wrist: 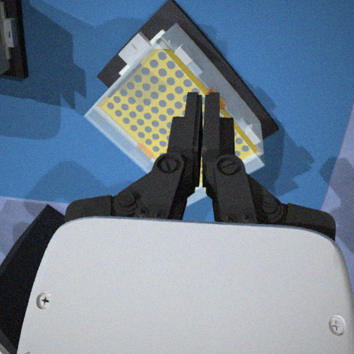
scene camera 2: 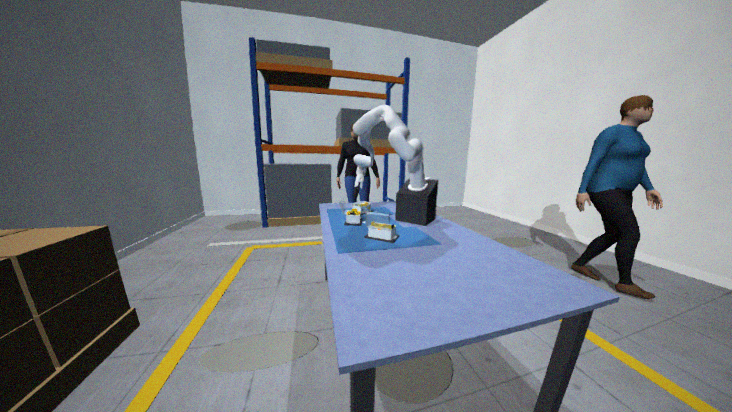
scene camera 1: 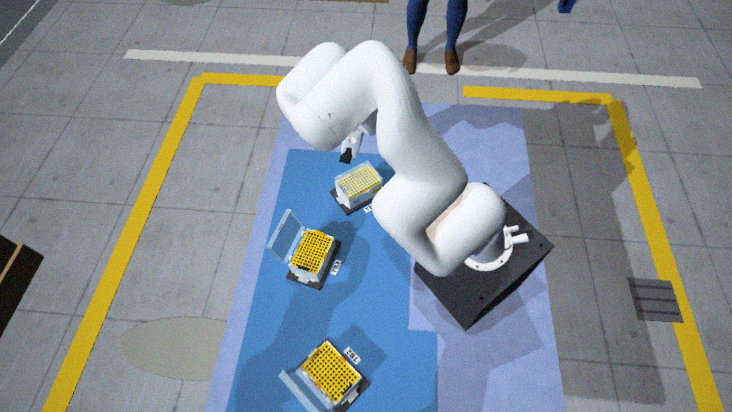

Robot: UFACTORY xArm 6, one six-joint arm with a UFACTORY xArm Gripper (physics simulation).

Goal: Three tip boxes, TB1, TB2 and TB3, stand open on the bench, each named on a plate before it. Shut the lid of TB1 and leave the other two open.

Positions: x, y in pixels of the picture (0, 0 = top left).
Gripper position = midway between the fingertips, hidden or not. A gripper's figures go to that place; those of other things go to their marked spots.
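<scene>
My gripper (wrist: 203, 113), 15 cm from the lens. Blue mat (wrist: 60, 156), 39 cm from the lens.
</scene>
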